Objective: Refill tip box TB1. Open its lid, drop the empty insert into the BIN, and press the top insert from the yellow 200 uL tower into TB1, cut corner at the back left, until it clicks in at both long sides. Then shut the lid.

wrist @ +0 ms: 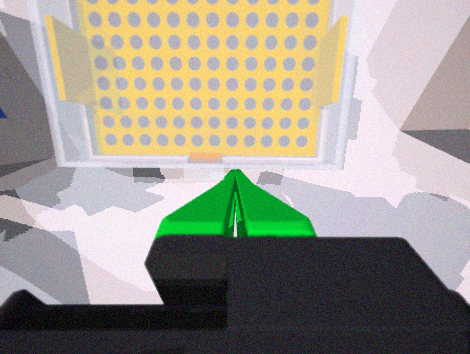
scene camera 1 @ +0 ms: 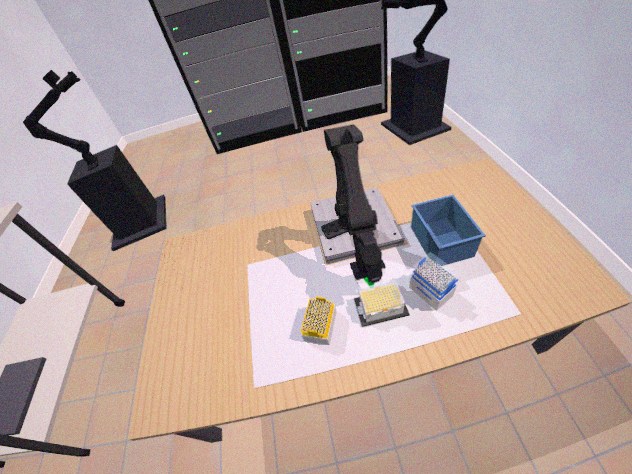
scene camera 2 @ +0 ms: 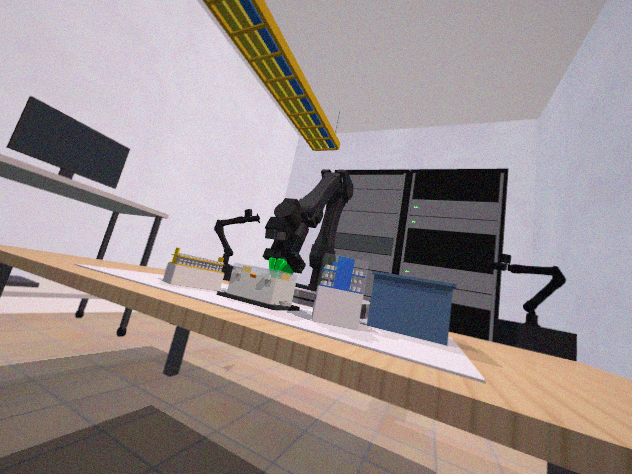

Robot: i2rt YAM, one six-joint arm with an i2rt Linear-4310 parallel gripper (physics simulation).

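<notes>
Tip box TB1 (scene camera 1: 382, 305) (scene camera 2: 255, 286) stands on a dark base on the white mat. Its clear lid appears down over the yellow insert (scene camera 1: 381, 298) (wrist: 205, 93), whose holes look empty. My gripper (scene camera 1: 369, 281) (scene camera 2: 279, 266) (wrist: 235, 177) is shut with nothing between its green fingertips. In the wrist view, they point at the box's near long edge, a little right of an orange latch mark (wrist: 205, 157); contact cannot be told. The yellow tower (scene camera 1: 318, 318) (scene camera 2: 193, 270) stands left of TB1, tips in its top insert. The blue BIN (scene camera 1: 462, 251) (scene camera 2: 410, 308) stands at the back right.
A blue tip tower (scene camera 1: 433, 283) (scene camera 2: 338, 301) stands between TB1 and the bin. The arm's base plate (scene camera 1: 331, 250) lies behind the white mat (scene camera 1: 285, 367) (scene camera 2: 408, 352). The wooden table's front edge (scene camera 1: 387, 381) runs beyond the mat.
</notes>
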